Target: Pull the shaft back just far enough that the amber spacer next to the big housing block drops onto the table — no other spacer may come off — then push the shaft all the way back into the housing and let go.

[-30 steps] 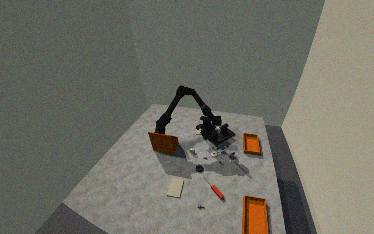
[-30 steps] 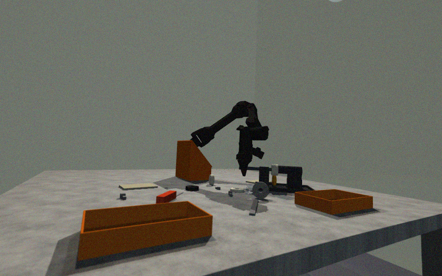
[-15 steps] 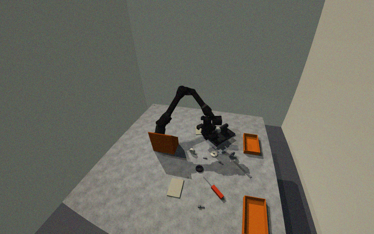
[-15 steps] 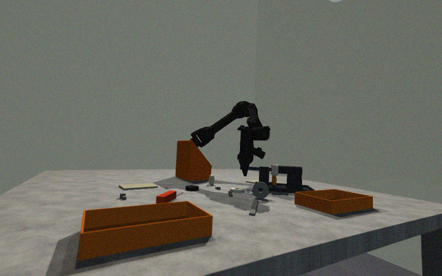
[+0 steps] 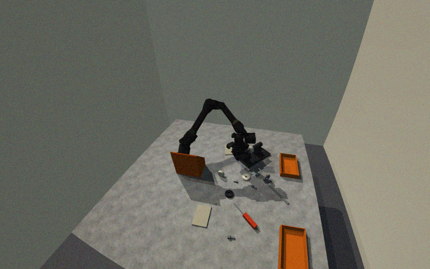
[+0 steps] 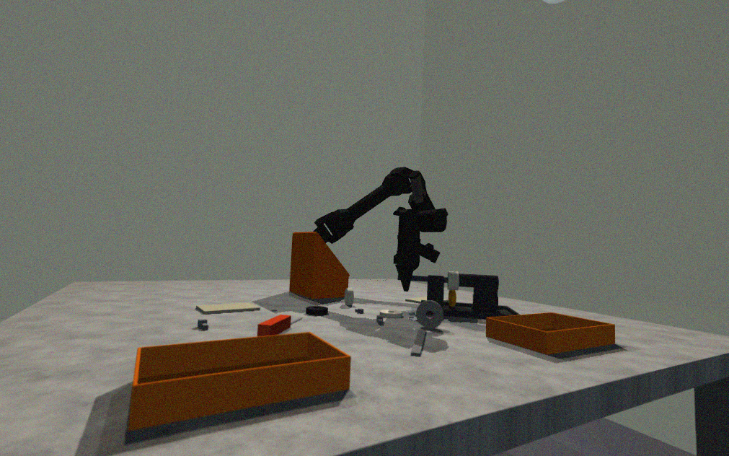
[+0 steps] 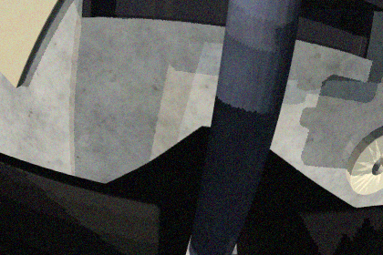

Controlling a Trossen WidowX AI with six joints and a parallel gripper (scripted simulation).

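My gripper tip is 5 cm to the right of the dark shaft, 4 cm below it and 4 cm short of it. From my gripper tip the other things lie so: amber spacer (12 cm to the left, 4 cm ahead, 1 cm below); then white spacer (9 cm to the left, 8 cm ahead, 3 cm above); then white ring (10 cm to the right, 7 cm ahead, 4 cm below).
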